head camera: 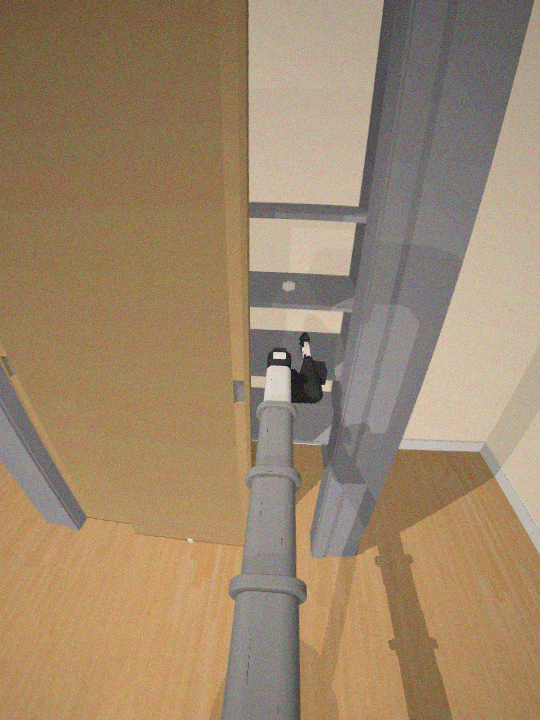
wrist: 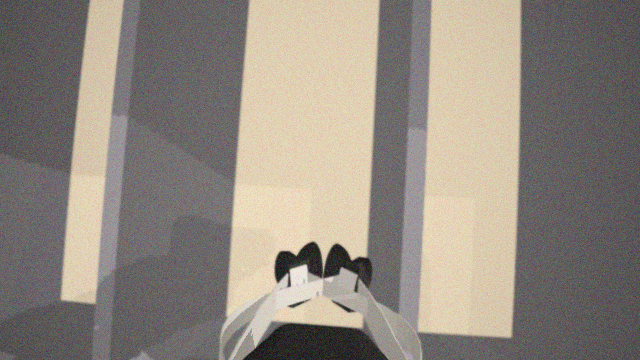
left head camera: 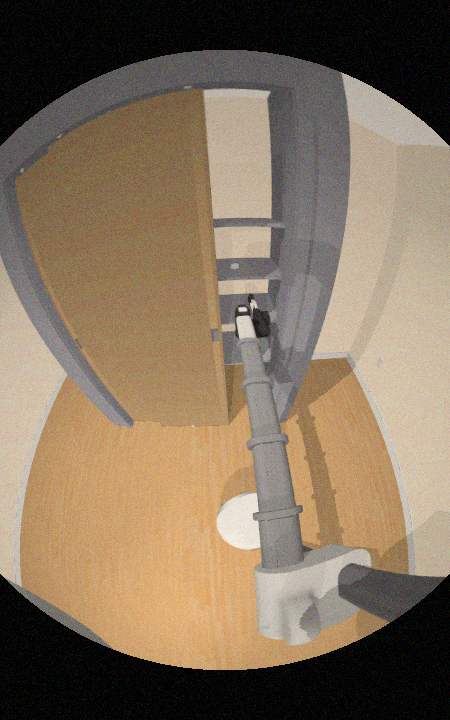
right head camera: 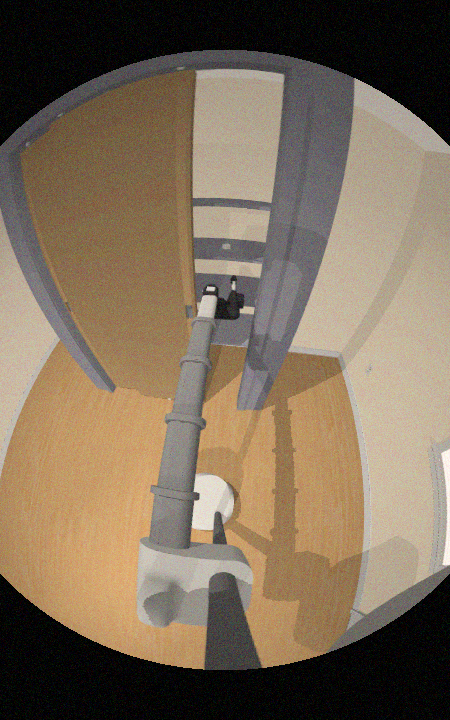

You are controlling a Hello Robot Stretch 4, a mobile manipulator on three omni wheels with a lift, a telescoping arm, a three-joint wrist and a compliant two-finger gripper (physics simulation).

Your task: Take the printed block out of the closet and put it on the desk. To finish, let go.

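Pixels of known places: gripper, fingertip midpoint: (head camera: pixel 304 338) (wrist: pixel 323 263) (left head camera: pixel 249 297) (right head camera: pixel 233 279); robot's base at its link origin: (left head camera: pixel 247 519) (right head camera: pixel 203 500).
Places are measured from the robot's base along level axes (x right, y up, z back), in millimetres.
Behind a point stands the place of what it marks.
Observation:
A small pale grey block (head camera: pixel 288 285) @[y 1140, x 23, z -1257 mm] (left head camera: pixel 235 266) @[y 1129, x 30, z -1262 mm] (right head camera: pixel 226 246) @[y 1133, x 29, z -1261 mm] sits on an upper shelf (head camera: pixel 325 289) @[y 1116, x 175, z -1299 mm] of the grey closet (head camera: pixel 406 191) @[y 1509, x 241, z -775 mm] (left head camera: pixel 318 212) @[y 1515, x 288, z -788 mm] (right head camera: pixel 313 185) @[y 1565, x 312, z -788 mm], in the right-hand opening. I take it for the printed block; its print is too small to see. It does not show in the wrist view. My gripper (head camera: pixel 304 336) @[y 1025, x 83, z -1033 mm] (left head camera: pixel 250 297) @[y 1025, x 83, z -1033 mm] (right head camera: pixel 233 278) @[y 1025, x 83, z -1033 mm] (wrist: pixel 323 263) @[y 1025, x 83, z -1033 mm] is shut, its black fingertips together with nothing between them. It is at the closet opening and appears lower than the block in the head views. The desk does not show.
A wooden sliding door (head camera: pixel 133 261) @[y 1337, x -367, z -818 mm] (left head camera: pixel 132 265) @[y 1339, x -407, z -819 mm] (right head camera: pixel 116 238) @[y 1338, x -401, z -818 mm] covers the left of the closet, its edge close to my arm (head camera: pixel 270 523) @[y 1147, x 0, z -304 mm]. The closet's grey right post is close on the other side. A white round object (left head camera: pixel 238 520) @[y 187, x -63, z -11 mm] (right head camera: pixel 214 501) @[y 187, x 77, z -9 mm] is on the floor below the arm.

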